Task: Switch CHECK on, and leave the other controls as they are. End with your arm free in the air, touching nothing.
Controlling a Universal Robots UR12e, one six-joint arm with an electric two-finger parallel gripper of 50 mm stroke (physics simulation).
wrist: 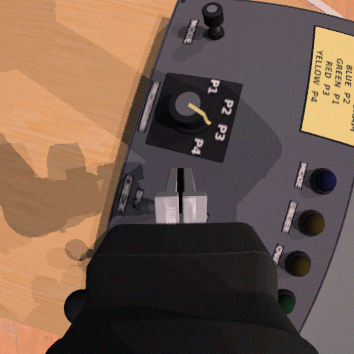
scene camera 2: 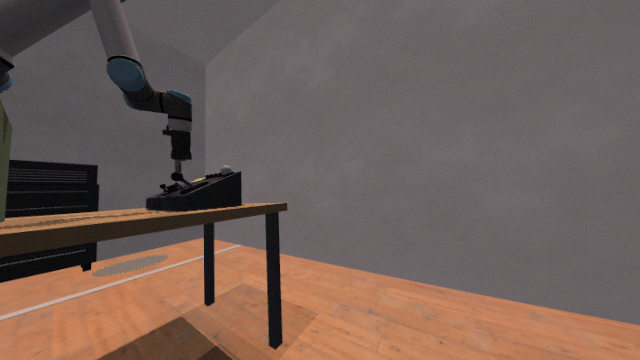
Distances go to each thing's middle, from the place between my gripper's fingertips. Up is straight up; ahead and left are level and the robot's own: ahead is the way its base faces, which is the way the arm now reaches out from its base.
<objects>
I see my gripper 90 mm short of the dark sloped control console (scene camera 2: 220,190), 80 mm above it and 30 mm to the right of it.
</objects>
